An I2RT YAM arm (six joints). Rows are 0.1 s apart.
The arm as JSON. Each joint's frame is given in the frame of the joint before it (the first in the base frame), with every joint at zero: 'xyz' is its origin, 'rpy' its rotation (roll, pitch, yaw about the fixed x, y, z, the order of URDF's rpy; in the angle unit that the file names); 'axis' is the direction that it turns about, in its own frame. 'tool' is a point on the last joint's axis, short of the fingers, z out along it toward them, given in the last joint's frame.
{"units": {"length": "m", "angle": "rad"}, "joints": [
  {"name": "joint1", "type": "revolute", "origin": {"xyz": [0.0, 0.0, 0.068], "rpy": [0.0, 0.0, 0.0]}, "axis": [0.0, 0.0, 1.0]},
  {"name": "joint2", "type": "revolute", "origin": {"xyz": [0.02, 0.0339, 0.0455], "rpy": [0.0, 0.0, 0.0]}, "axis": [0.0, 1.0, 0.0]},
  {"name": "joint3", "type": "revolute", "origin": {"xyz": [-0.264, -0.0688, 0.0], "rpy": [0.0, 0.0, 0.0]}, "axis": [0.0, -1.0, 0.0]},
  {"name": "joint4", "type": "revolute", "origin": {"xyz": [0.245, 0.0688, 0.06], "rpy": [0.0, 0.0, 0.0]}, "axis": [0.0, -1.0, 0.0]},
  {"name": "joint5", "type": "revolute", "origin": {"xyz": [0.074, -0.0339, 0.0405], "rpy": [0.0, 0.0, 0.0]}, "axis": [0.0, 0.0, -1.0]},
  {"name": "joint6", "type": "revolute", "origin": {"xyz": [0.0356, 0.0, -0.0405], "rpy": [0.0, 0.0, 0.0]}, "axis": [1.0, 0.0, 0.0]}
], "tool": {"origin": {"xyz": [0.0, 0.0, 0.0], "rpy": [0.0, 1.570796, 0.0]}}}
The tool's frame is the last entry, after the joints.
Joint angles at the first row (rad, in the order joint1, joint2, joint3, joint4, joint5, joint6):
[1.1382, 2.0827, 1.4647, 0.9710, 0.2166, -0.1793]
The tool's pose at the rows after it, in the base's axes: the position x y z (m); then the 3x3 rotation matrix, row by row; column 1 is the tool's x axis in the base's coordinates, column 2 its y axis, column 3 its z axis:
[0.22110 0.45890 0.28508], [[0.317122 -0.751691 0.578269], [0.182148 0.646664 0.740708], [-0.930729 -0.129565 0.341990]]
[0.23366 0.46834 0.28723], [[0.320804 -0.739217 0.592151], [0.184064 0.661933 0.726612], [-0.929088 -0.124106 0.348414]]
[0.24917 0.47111 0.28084], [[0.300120 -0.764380 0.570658], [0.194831 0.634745 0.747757], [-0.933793 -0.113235 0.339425]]
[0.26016 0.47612 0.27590], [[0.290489 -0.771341 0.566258], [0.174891 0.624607 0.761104], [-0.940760 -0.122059 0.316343]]
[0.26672 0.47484 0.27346], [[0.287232 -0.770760 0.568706], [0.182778 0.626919 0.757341], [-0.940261 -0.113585 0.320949]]
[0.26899 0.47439 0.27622], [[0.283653 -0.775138 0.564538], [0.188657 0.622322 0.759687], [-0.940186 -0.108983 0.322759]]
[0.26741 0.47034 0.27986], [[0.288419 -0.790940 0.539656], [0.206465 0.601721 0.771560], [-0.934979 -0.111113 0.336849]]
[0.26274 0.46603 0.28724], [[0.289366 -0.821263 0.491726], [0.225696 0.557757 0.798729], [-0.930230 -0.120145 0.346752]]
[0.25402 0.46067 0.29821], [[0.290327 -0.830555 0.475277], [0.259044 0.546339 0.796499], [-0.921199 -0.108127 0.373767]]
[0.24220 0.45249 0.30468], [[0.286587 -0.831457 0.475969], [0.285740 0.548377 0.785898], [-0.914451 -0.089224 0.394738]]
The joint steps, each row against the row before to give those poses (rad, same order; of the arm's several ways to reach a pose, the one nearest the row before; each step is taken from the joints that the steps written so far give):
[-0.0015, 0.0905, 0.1288, -0.0336, -0.0018, -0.0385]
[-0.0138, 0.0524, 0.0921, -0.0323, 0.0061, 0.0014]
[-0.0276, 0.0400, 0.0462, -0.0200, -0.0551, 0.0353]
[-0.0154, 0.0369, 0.0537, -0.0429, -0.0247, 0.0047]
[-0.0122, 0.0123, 0.0092, 0.0076, -0.0076, 0.0107]
[-0.0046, 0.0000, 0.0107, -0.0092, -0.0092, 0.0077]
[-0.0031, -0.0184, -0.0228, 0.0184, -0.0306, 0.0061]
[0.0000, -0.0306, -0.0260, 0.0046, -0.0552, 0.0092]
[0.0091, -0.0397, -0.0338, 0.0229, -0.0048, 0.0123]
[0.0139, -0.0507, -0.0660, 0.0384, 0.0184, 0.0107]

